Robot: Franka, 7 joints.
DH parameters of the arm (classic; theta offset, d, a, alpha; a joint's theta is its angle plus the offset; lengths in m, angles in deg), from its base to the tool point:
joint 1: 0 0.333 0 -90
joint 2: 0 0 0 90
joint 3: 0 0.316 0.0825 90
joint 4: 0 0 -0.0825 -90
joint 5: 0 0.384 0 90
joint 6: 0 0 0.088 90
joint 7: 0 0.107 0 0
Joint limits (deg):
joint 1: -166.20..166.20
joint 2: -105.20..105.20
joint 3: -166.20..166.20
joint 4: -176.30..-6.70
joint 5: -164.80..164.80
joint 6: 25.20..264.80
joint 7: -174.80..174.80
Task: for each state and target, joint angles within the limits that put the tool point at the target. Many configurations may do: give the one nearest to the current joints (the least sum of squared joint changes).
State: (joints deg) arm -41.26 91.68 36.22 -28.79 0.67 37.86 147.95
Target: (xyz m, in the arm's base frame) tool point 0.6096 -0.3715 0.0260
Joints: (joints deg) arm -43.58 96.85 34.37 -19.32 -0.18 79.73 147.95
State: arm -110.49 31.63 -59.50 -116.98 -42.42 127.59 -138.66
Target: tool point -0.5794 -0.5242 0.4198
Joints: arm -105.92 49.22 -48.66 -72.00 -42.12 142.22 -138.66
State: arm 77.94 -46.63 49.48 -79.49 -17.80 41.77 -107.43
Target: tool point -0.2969 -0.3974 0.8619
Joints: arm 89.81 -63.30 51.78 -44.86 -21.44 70.14 -107.43
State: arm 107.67 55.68 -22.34 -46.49 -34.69 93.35 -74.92
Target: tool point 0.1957 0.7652 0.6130
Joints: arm 88.81 51.73 -29.36 -31.26 -38.35 119.45 -74.92
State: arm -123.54 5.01 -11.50 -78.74 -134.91 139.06 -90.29
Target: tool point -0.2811 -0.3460 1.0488
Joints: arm -120.05 4.34 -8.46 -46.01 -136.67 132.93 -90.29
